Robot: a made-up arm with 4 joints. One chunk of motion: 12 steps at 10 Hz.
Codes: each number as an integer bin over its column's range. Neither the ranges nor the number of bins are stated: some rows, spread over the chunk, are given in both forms.
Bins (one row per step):
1: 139 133 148 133
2: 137 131 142 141
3: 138 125 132 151
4: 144 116 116 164
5: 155 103 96 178
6: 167 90 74 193
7: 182 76 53 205
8: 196 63 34 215
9: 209 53 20 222
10: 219 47 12 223
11: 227 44 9 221
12: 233 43 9 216
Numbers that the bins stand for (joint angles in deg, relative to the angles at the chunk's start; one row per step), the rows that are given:
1: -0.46 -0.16 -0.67 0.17
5: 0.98 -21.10 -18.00 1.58
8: 4.68 -49.02 -38.67 2.75
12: 8.02 -62.98 -47.00 2.78
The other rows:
2: -0.64 -1.56 -2.67 0.42
3: -0.55 -5.75 -6.00 0.74
4: -0.01 -12.03 -11.33 1.15
6: 2.06 -30.18 -25.33 2.05
7: 3.42 -39.95 -32.33 2.43
9: 5.85 -56.00 -43.33 2.96
10: 6.75 -60.19 -46.00 3.00
11: 7.47 -62.29 -47.00 2.93

